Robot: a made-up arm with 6 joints. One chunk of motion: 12 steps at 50 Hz.
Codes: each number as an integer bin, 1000 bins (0 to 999) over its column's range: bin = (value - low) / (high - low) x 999, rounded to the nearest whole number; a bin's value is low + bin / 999 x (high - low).
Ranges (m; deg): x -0.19..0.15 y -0.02..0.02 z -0.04..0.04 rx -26..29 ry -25..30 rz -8..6
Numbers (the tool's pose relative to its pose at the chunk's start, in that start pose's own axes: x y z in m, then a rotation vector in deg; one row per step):
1: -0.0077 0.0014 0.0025 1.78 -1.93 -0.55
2: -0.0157 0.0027 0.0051 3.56 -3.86 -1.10
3: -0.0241 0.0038 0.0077 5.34 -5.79 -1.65
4: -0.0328 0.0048 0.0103 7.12 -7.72 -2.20
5: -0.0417 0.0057 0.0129 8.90 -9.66 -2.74
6: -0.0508 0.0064 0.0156 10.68 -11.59 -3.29
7: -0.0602 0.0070 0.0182 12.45 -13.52 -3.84
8: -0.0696 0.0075 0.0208 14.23 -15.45 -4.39
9: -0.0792 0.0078 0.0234 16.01 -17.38 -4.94
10: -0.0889 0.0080 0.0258 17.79 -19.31 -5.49
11: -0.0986 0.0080 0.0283 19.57 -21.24 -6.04
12: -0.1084 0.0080 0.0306 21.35 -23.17 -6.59
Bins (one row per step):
1: 536 534 531 505 419 532
2: 512 567 563 537 384 492
3: 487 594 596 569 349 453
4: 462 619 628 602 314 414
5: 436 642 661 634 279 375
6: 409 659 694 666 244 336
7: 381 674 727 698 209 297
8: 354 687 759 731 173 258
9: 326 694 792 763 138 218
10: 297 699 822 795 103 179
11: 269 699 853 828 68 140
12: 240 699 882 860 33 101

